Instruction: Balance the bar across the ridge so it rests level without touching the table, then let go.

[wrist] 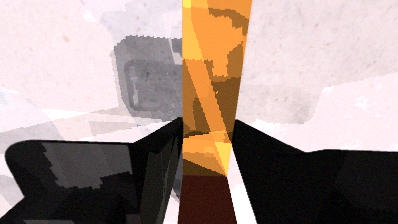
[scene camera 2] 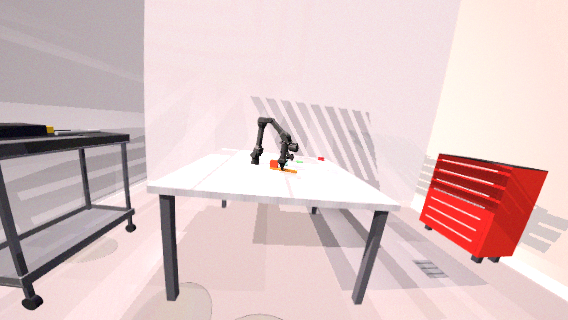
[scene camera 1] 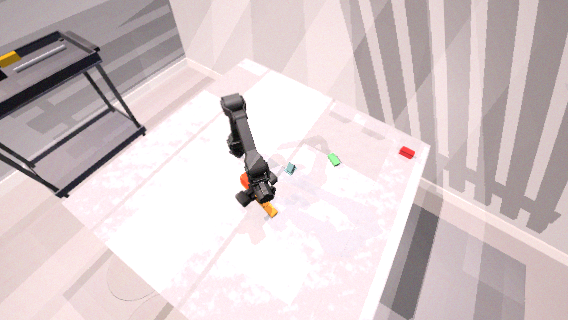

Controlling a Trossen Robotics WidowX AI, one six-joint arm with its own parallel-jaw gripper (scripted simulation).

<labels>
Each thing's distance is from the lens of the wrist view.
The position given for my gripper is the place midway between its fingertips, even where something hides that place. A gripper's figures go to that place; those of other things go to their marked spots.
my gripper (wrist: 207,124): 11 cm
orange bar (wrist: 214,46): 9 cm
</labels>
